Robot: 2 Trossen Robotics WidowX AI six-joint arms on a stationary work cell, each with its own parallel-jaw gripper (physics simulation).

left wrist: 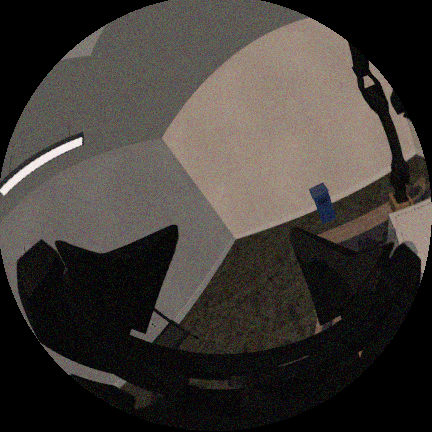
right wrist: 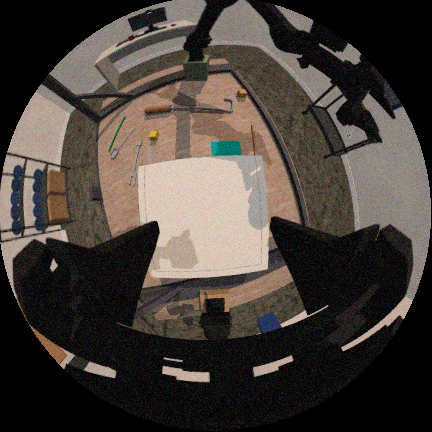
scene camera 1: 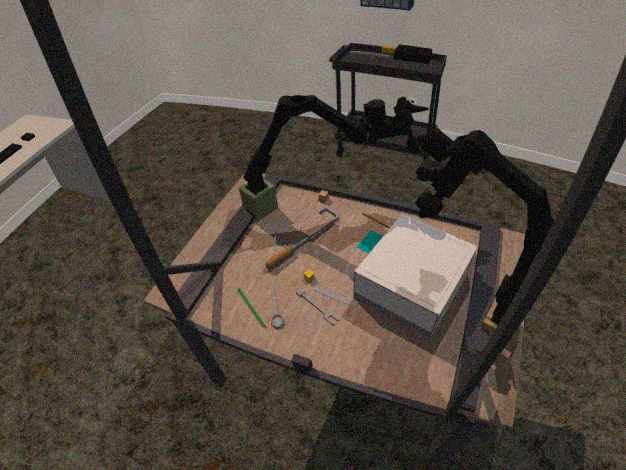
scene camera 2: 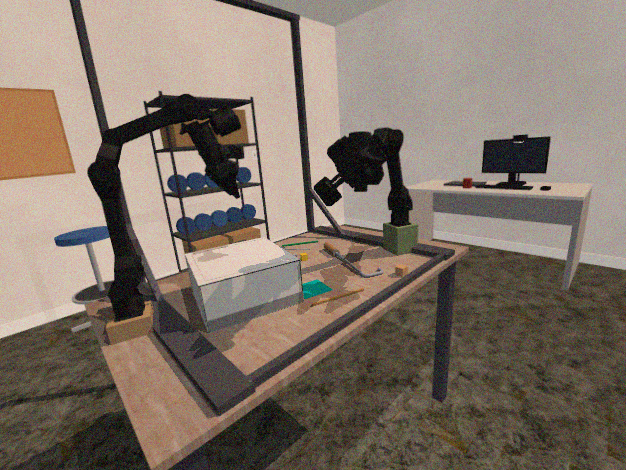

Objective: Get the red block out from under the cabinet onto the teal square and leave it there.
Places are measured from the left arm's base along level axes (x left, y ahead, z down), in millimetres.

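Pixels of known places: left gripper, fingertip midpoint: [left wrist: 237, 232] [scene camera 1: 432, 121] [scene camera 2: 342, 170]; right gripper, fingertip midpoint: [right wrist: 214, 224] [scene camera 2: 234, 196]; left arm's base, origin of the base link: [right wrist: 195, 58] [scene camera 1: 256, 186] [scene camera 2: 400, 223]; right arm's base, origin of the base link: [right wrist: 214, 304] [scene camera 2: 130, 313].
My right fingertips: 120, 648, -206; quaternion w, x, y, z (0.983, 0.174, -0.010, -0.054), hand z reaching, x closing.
For each thing: its top centre in the pictures, then the offset to it from my right fingertips, as dx, dy, dz. "pt": a spot on its surface instead.
- white cabinet, middle of its top: [right wrist: 201, 219] [scene camera 1: 419, 258] [scene camera 2: 238, 256] -19, +15, +184
- teal square, surface spot: [scene camera 2: 317, 288] [right wrist: 229, 149] [scene camera 1: 373, 240] pt +45, -211, +319
- hooked tool with a wooden handle, surface spot: [scene camera 1: 279, 258] [right wrist: 153, 109] pt -253, -376, +291
- yellow cube, middle of its top: [scene camera 1: 309, 273] [right wrist: 152, 133] -227, -258, +294
- orange block, middle of its top: [scene camera 2: 401, 266] [scene camera 1: 323, 193] [right wrist: 242, 90] +87, -503, +289
- brown stick, middle of its top: [scene camera 2: 338, 295] [right wrist: 254, 143] [scene camera 1: 381, 222] +134, -245, +312
- green stick, middle of its top: [scene camera 1: 250, 305] -438, -309, +312
- wrench, middle of its top: [scene camera 1: 316, 305] [right wrist: 134, 160] -291, -161, +311
The white cabinet [scene camera 1: 404, 252] [scene camera 2: 242, 293] [right wrist: 210, 205] stands on the table; part of it shows in the left wrist view [left wrist: 419, 222]. The teal square [scene camera 1: 369, 241] [scene camera 2: 317, 288] [right wrist: 226, 148] lies flat beside it. The red block does not show in any view, and the space under the cabinet is hidden. My right gripper [right wrist: 214, 224] [scene camera 2: 236, 193] is open and empty, pointing down high above the cabinet. My left gripper [left wrist: 237, 232] is open and empty, raised beyond the table's edge and pointing toward floor and wall.
A hooked tool with a wooden handle [scene camera 1: 279, 258] [right wrist: 157, 108] lies across the table. Nearby are a yellow cube [scene camera 1: 308, 275] [right wrist: 154, 135], an orange block [scene camera 1: 323, 195] [right wrist: 241, 93], a brown stick [right wrist: 253, 140], a green stick [scene camera 1: 251, 307], a spoon and a wrench [scene camera 1: 317, 306].
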